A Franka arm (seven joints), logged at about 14 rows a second.
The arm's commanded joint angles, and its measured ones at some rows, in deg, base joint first. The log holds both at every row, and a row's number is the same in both.
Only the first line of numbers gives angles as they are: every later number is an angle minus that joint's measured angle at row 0.
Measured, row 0:
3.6 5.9 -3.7 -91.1 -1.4 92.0 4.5
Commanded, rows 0 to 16:
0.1 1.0 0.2 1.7 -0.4 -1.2 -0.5
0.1 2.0 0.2 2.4 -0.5 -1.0 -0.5
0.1 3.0 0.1 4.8 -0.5 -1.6 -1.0
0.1 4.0 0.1 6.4 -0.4 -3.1 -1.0
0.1 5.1 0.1 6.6 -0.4 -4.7 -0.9
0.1 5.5 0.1 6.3 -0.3 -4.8 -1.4
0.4 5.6 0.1 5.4 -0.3 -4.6 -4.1
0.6 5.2 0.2 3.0 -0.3 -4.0 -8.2
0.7 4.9 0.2 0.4 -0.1 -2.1 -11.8
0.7 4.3 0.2 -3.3 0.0 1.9 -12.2
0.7 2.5 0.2 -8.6 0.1 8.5 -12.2
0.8 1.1 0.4 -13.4 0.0 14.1 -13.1
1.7 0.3 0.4 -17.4 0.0 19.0 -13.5
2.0 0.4 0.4 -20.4 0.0 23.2 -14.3
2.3 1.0 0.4 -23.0 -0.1 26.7 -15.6
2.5 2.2 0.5 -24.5 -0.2 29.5 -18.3
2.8 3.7 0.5 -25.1 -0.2 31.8 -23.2
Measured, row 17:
2.1 4.1 0.8 -21.3 0.0 27.4 -17.1
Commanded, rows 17 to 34:
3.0 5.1 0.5 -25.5 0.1 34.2 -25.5
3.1 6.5 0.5 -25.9 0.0 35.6 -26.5
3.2 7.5 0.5 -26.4 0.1 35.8 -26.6
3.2 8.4 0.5 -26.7 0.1 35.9 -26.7
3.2 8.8 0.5 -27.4 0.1 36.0 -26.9
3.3 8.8 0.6 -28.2 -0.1 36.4 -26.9
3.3 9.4 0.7 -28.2 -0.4 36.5 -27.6
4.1 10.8 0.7 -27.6 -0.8 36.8 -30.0
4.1 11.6 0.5 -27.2 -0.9 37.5 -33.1
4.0 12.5 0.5 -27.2 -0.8 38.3 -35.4
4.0 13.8 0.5 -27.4 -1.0 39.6 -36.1
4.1 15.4 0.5 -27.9 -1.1 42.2 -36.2
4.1 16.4 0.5 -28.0 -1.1 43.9 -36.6
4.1 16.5 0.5 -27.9 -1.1 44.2 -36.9
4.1 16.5 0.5 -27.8 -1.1 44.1 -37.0
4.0 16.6 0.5 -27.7 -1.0 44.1 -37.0
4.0 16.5 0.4 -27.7 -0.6 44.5 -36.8
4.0 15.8 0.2 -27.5 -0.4 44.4 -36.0
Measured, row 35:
3.6 17.2 0.9 -27.7 -0.6 44.2 -36.2
